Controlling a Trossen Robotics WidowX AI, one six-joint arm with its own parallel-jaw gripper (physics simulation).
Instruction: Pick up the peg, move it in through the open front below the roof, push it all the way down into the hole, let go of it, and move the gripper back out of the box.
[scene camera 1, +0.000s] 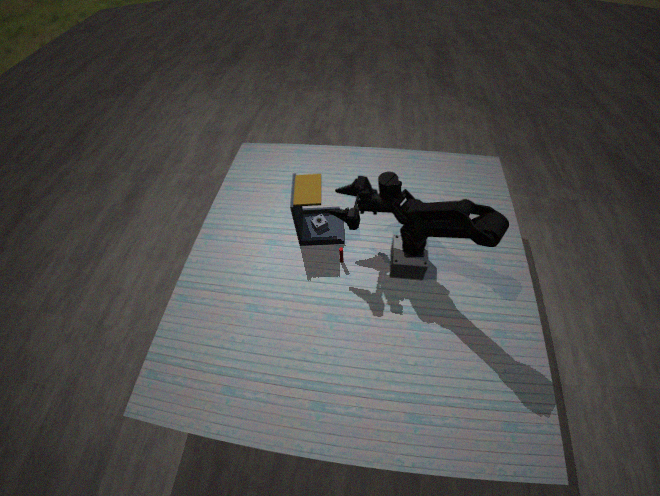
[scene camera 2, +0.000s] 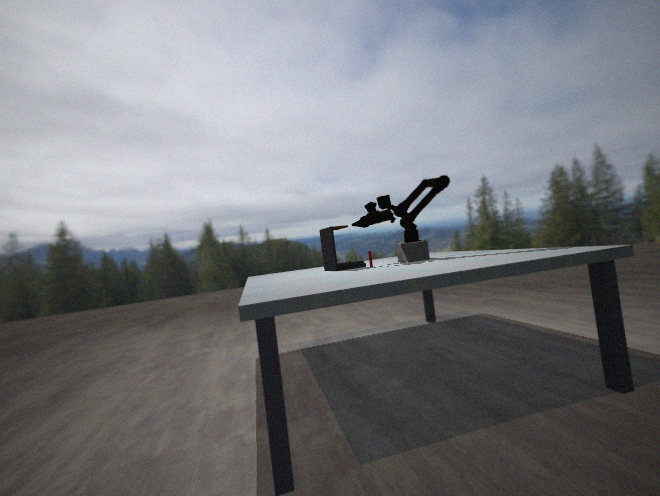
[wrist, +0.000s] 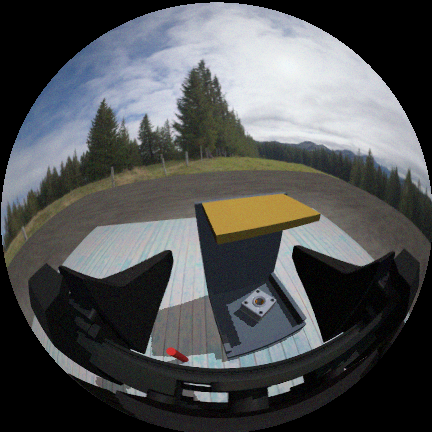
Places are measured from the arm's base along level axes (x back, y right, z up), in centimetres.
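Pixels of known places: gripper, fingertip midpoint: (scene camera 1: 332, 200) (scene camera 2: 353, 224) (wrist: 234, 255); arm's base at its link origin: (scene camera 1: 413, 248) (scene camera 2: 412, 241).
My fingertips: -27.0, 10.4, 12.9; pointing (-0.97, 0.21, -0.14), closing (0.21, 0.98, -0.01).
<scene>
For each thing: its top centre in the pictures, then the offset to it from my fingertips, as dx, dy, dz. "spot": a spot on its surface instead. Level surfaces: height alone.
- red peg at its top centre: (wrist: 170, 350) (scene camera 1: 341, 249) (scene camera 2: 369, 250) +2.6, -9.0, -14.7
- yellow roof at its top centre: (wrist: 273, 216) (scene camera 1: 316, 188) (scene camera 2: 339, 226) -5.4, +6.3, -0.3
- light grey square block at its top centre: (wrist: 259, 300) (scene camera 1: 319, 219) -6.2, +7.2, -18.6
- low dark rim at a spot on its surface: (wrist: 289, 300) spot: -3.9, +13.4, -19.5
- table at its surface level: dz -22.8
The red peg (scene camera 1: 341, 254) (scene camera 2: 370, 259) (wrist: 177, 355) stands upright on the table, outside the box and close to its front corner. The box has a dark back wall (scene camera 2: 328, 249) (wrist: 240, 262), a yellow roof (scene camera 1: 307, 189) (scene camera 2: 339, 227) (wrist: 260, 215) and a dark floor. A light grey square block (scene camera 1: 319, 222) (wrist: 259, 301) with a round hole sits on that floor; the hole shows no peg. My gripper (scene camera 1: 330, 200) (scene camera 2: 353, 224) (wrist: 234, 255) is open and empty. It hangs at about roof height in front of the box, well above the peg, with its fingers pointing towards the box.
The arm stands on a grey base block (scene camera 1: 408, 265) (scene camera 2: 412, 251), to the right of the peg in both scene views. A low dark rim (wrist: 289, 300) runs along one side of the box floor. The table (scene camera 1: 320, 373) (scene camera 2: 288, 288) has a pale striped top.
</scene>
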